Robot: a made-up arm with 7 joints.
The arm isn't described. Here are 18 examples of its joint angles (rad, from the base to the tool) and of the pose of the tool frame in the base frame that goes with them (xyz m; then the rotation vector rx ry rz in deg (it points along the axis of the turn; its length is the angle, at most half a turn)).
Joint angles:
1: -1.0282 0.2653 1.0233 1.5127 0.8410 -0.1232 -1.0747
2: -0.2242 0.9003 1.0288 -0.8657 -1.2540 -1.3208 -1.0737
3: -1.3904 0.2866 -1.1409 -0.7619 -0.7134 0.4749 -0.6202
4: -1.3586 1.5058 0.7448 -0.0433 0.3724 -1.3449 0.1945
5: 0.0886 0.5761 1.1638 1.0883 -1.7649 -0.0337 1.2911
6: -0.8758 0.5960 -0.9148 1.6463 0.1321 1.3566 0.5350
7: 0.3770 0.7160 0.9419 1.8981 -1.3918 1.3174 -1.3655
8: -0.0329 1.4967 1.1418 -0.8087 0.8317 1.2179 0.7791
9: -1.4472 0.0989 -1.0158 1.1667 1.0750 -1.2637 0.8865
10: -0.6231 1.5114 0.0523 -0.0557 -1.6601 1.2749 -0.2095
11: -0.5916 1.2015 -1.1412 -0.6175 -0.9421 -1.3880 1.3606
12: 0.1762 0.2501 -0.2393 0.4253 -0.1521 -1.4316 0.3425
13: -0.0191 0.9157 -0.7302 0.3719 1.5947 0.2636 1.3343
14: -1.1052 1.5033 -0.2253 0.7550 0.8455 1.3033 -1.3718
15: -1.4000 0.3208 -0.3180 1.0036 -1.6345 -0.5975 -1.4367
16: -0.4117 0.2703 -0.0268 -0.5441 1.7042 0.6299 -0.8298
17: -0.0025 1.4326 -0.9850 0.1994 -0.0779 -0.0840 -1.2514
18: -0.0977 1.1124 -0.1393 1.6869 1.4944 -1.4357 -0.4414
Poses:
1: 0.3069 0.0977 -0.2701 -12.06 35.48 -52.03
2: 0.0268 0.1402 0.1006 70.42 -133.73 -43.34
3: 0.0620 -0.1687 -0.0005 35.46 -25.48 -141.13
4: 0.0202 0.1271 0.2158 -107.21 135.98 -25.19
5: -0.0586 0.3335 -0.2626 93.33 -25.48 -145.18
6: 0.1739 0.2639 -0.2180 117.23 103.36 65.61
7: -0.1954 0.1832 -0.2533 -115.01 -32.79 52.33
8: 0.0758 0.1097 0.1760 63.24 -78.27 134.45
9: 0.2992 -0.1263 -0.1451 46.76 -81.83 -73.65
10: 0.2434 0.1557 0.0231 -4.16 50.43 -28.69
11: 0.1469 0.0083 -0.0776 -58.07 -10.72 15.98
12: 0.0945 0.0601 -0.2654 -5.37 -30.75 9.62
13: 0.1168 0.1615 -0.3043 111.48 -69.94 -24.49
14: 0.1792 0.3260 0.1204 18.06 72.80 48.87
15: 0.4013 0.0299 -0.0280 -31.40 -66.42 -67.12
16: 0.2245 0.0604 -0.0189 83.81 21.14 18.90
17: 0.0783 0.2259 -0.2538 26.74 102.28 -102.42
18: -0.0478 0.3216 -0.1987 30.97 81.82 -103.35
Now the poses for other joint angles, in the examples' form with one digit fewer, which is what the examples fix.
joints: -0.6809 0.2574 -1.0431 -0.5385 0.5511 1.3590 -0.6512
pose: 0.172 -0.119 -0.103 55.2 27.7 -57.8
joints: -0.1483 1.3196 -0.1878 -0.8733 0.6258 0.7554 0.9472
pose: 0.194 0.053 -0.033 82.4 -60.7 40.4
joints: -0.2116 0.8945 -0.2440 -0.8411 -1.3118 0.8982 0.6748
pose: 0.155 -0.008 -0.090 8.2 37.4 -23.9
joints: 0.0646 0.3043 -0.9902 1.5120 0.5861 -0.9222 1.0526
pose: -0.110 0.093 -0.365 46.6 28.3 -34.6
